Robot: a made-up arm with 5 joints.
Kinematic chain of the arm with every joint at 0, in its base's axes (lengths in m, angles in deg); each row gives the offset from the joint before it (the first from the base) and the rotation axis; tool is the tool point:
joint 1: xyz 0 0 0.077 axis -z
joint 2: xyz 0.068 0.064 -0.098 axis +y
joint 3: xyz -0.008 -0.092 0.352 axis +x
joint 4: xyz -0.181 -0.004 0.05 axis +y
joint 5: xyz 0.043 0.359 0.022 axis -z
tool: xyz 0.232 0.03 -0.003
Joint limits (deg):
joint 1: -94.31..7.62
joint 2: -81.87..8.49
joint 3: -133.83..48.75
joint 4: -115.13..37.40
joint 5: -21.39..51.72
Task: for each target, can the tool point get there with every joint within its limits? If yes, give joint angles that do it. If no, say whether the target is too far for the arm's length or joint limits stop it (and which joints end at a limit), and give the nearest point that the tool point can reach.
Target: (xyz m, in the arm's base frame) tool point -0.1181 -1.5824 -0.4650
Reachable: no: too far | nearest point -0.0633 -0.8479 -0.2051 | short by 0.781 m
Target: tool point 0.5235 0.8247 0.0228
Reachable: no: joint limits stop it (at a limit: joint 1, joint 2, joint 5) | nearest point 0.1916 0.4263 0.1893 | short by 0.545 m
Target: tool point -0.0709 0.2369 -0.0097
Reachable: yes | joints -37.93 -63.10 -85.65 -36.78 0.05
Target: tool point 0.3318 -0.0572 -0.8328
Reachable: no: joint limits stop it (at a limit: joint 3, joint 4, joint 5) | nearest point 0.2031 -0.0350 -0.3703 | short by 0.481 m
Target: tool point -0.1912 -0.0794 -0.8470
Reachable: no: joint limits stop it (at a limit: joint 1, joint 4, joint 5) | nearest point -0.1289 0.0025 -0.3681 | short by 0.490 m
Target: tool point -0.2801 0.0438 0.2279
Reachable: yes | joints -80.75 -35.29 -27.45 4.50 14.38
